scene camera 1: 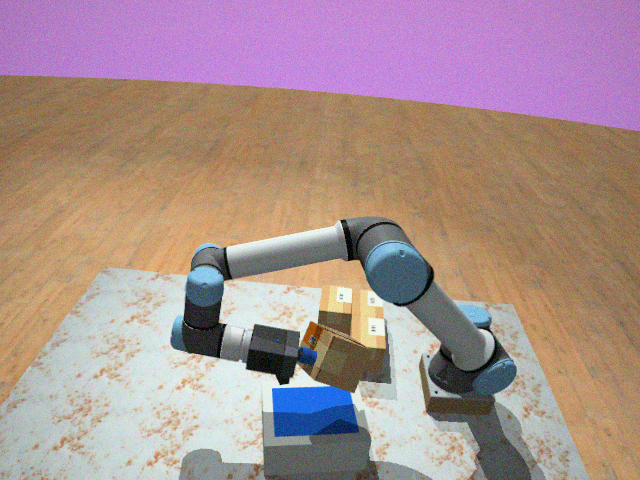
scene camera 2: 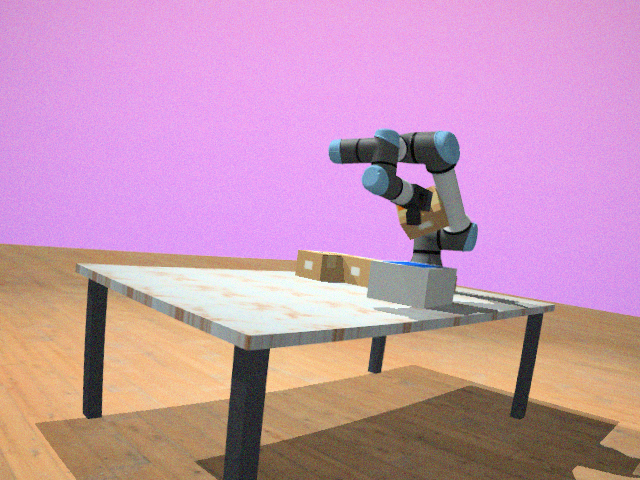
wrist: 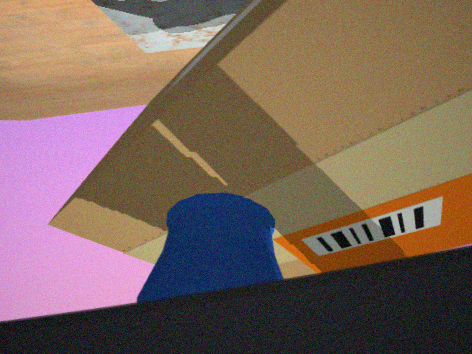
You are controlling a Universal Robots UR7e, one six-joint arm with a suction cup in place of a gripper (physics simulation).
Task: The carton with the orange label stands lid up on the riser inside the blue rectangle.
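Frame: origin at the arm's base, x right, y ahead, z up, level; millimetres.
Seen in the pictures: hand, its tool point: [scene camera 1: 318,358] [wrist: 216,222]; arm's base, origin of its link: [scene camera 1: 453,375].
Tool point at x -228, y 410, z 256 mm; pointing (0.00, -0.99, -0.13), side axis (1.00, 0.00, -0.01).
Offsets run from my tool point to a thing's middle. "spot": to the spot under its first point. Level surfaces: height alone.
The carton with the orange label {dz -26, dx +38, dy -31 mm} [scene camera 1: 341,364] [scene camera 2: 436,219] [wrist: 280,90] hangs tilted in the air on my suction cup. Its orange label {spot: dz +6, dx +66, dy +16 mm} [scene camera 1: 312,335] [wrist: 425,225] faces up and left in scene camera 1 and shows beside the tape strip in the wrist view. My blue suction cup [scene camera 1: 314,356] [wrist: 220,200] is on the carton's near face; it is hidden in scene camera 2. The pale grey riser {dz -257, dx +20, dy -4 mm} [scene camera 1: 315,457] [scene camera 2: 395,284] stands on the table, lower than the carton. The blue rectangle {dz -197, dx +20, dy -4 mm} [scene camera 1: 305,400] [scene camera 2: 413,264] covers most of its top and is partly shadowed.
Other brown cartons with white labels {dz -265, dx +505, dy -59 mm} [scene camera 1: 334,310] {dz -265, dx +352, dy -158 mm} [scene camera 1: 368,338] [scene camera 2: 310,263] stand on the table {dz -317 mm} [scene camera 1: 103,330] [scene camera 2: 206,294] behind the riser, close to the held carton in scene camera 1. The arm's base block [scene camera 1: 457,404] is at the right.
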